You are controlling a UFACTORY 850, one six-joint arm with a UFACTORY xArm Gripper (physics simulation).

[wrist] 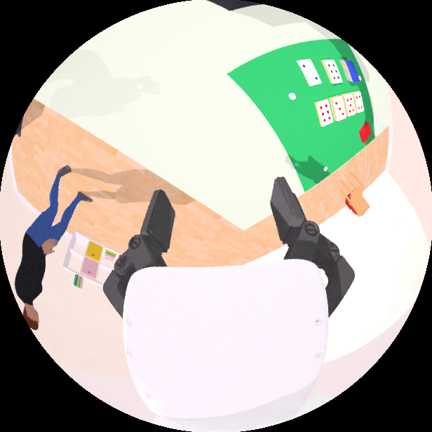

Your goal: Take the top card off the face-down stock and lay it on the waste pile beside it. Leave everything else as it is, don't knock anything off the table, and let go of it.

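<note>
The face-down stock [353,71] is a small stack with a blue back near the top right of the wrist view. Beside it, on its left, the waste pile [332,71] is a low stack with a white face and black pips on top. Both lie on a green mat [265,75]. My gripper [219,194] is open, its two dark fingers wide apart with no thing between them. It is well away from the stock, which lies up and to the right of the fingers in the view.
A white card with black pips [309,72] lies left of the waste pile. Below stand several face-up piles with red pips, such as the leftmost pile [324,113]. A red block [365,132], white discs and the table [165,125] edge also show. A person [37,265] is beyond the table.
</note>
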